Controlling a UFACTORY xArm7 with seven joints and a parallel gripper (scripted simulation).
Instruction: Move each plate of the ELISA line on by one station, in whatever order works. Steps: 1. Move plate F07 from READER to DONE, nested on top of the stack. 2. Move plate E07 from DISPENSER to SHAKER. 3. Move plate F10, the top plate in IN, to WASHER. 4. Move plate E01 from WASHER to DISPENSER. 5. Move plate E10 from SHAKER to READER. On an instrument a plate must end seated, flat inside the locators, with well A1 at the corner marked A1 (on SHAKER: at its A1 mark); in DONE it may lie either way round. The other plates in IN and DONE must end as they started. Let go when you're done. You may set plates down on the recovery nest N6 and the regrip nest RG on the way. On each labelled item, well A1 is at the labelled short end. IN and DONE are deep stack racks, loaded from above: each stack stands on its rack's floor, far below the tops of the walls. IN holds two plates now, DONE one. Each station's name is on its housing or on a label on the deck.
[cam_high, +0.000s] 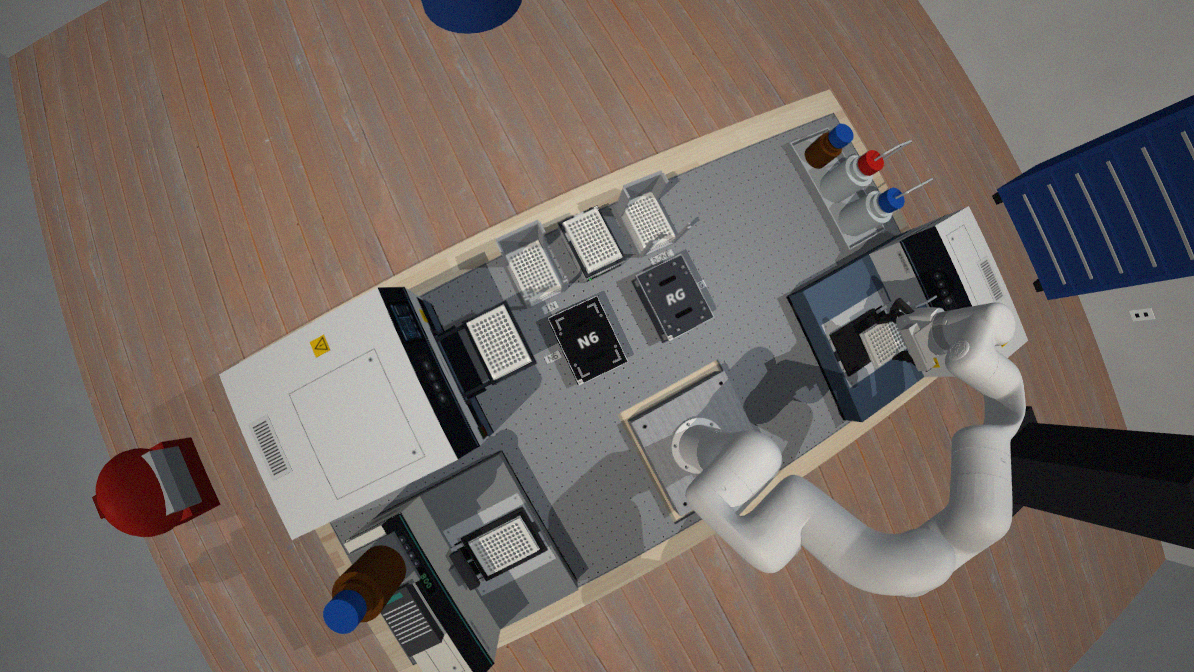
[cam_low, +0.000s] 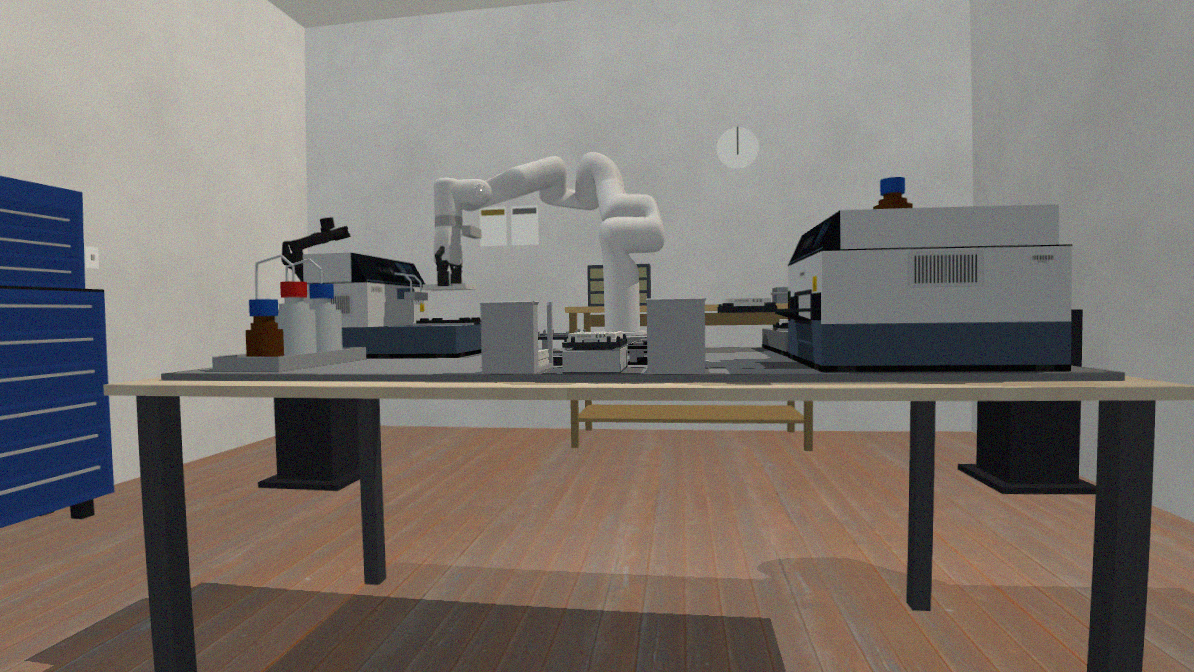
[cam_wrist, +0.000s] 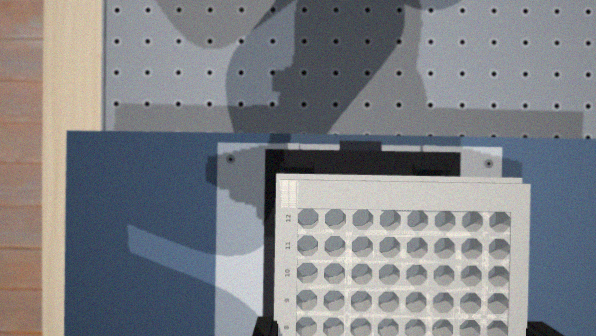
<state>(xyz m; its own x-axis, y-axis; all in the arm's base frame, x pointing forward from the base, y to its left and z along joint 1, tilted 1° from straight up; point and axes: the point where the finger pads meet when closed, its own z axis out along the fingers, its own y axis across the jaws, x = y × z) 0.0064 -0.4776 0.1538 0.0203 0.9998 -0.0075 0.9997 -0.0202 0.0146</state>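
Right now the washer nest is 110 mm below my hand. From my hand the other things lie so: washer housing 250 mm to the right, 100 mm below; blue washer base 30 mm to the right, 160 mm below; regrip nest RG 310 mm ahead, 370 mm to the left, 140 mm below.
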